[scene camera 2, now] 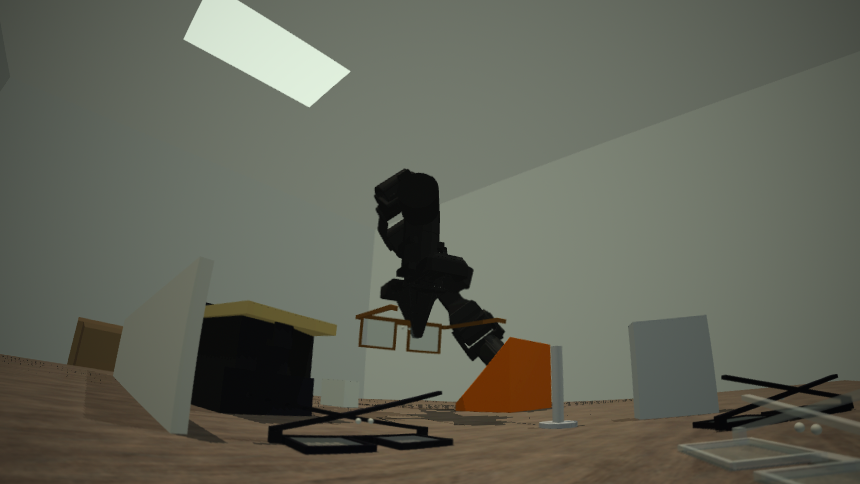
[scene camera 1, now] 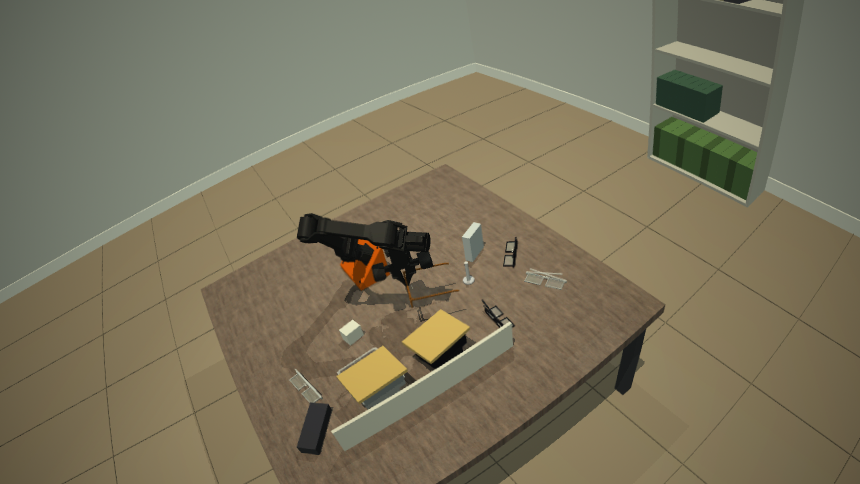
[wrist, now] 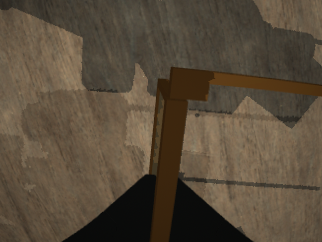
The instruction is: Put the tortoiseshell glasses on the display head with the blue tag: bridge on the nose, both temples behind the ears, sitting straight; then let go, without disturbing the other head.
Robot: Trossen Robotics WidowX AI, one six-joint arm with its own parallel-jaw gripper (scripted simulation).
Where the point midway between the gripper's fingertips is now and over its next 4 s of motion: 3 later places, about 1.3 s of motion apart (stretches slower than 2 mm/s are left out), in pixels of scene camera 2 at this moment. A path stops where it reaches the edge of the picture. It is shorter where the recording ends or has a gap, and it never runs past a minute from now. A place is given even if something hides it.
My gripper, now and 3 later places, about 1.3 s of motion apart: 417,337; 358,333; 349,310; 359,331
